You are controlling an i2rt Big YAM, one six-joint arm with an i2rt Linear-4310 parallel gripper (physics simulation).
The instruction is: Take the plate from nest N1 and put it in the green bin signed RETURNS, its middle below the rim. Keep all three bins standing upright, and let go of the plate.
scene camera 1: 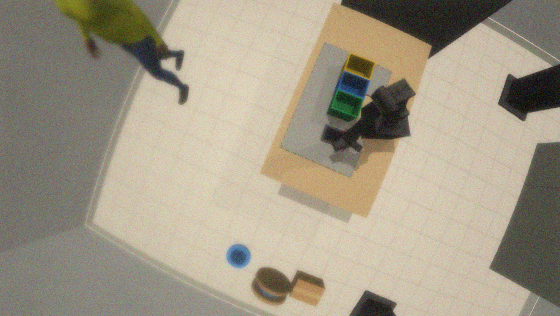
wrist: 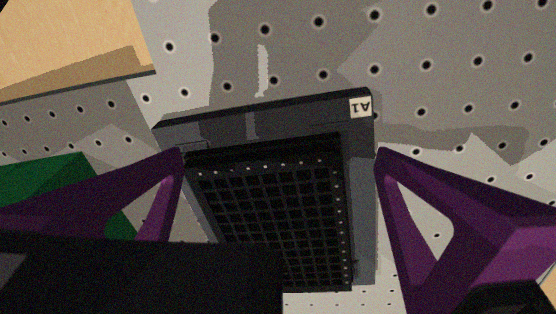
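The black gridded plate lies in a dark grey nest on the pegboard mat; the nest bears an A1 label. Whether the plate is fully seated is hard to tell. My gripper is open, its purple fingers apart on either side of the plate, with nothing held. The black gripper body hides the plate's near left part. The green bin stands upright beside the nest, left in the wrist view. No RETURNS sign can be read.
The blue bin and the yellow bin stand upright in a row beyond the green bin. The grey mat lies on the wooden table. A person in a yellow top is at the upper left, away from the table.
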